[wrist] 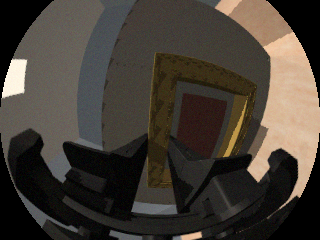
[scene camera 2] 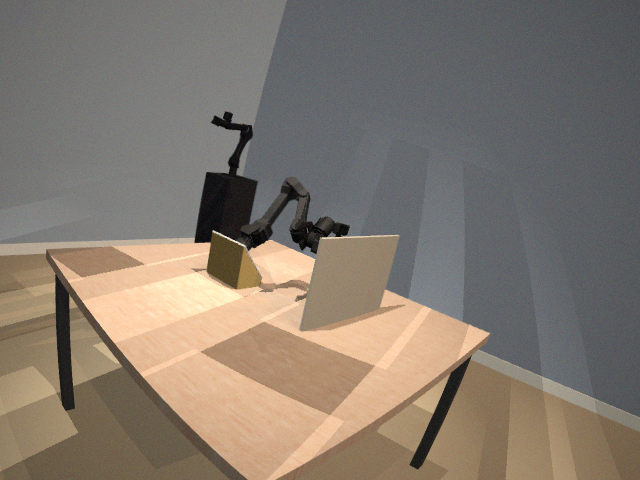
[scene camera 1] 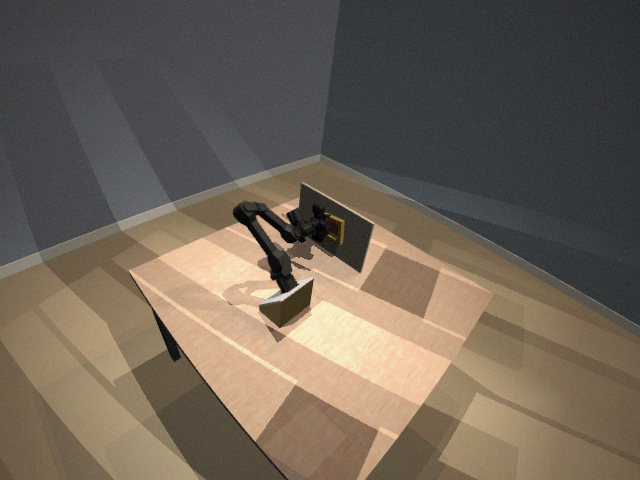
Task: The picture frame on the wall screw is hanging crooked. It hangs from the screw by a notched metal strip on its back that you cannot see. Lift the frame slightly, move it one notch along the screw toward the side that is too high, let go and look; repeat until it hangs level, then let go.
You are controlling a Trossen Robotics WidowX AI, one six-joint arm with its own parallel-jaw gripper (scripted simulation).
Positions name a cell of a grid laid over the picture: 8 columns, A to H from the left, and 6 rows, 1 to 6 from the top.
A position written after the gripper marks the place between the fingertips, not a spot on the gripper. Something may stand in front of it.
Note:
The gripper (wrist: D4) holds a picture frame (wrist: F3). Further things: a wall panel (scene camera 1: E3).
The wall panel is seen too in the wrist view (wrist: F1). Scene camera 2 does not show the picture frame, which is hidden by the wall panel.

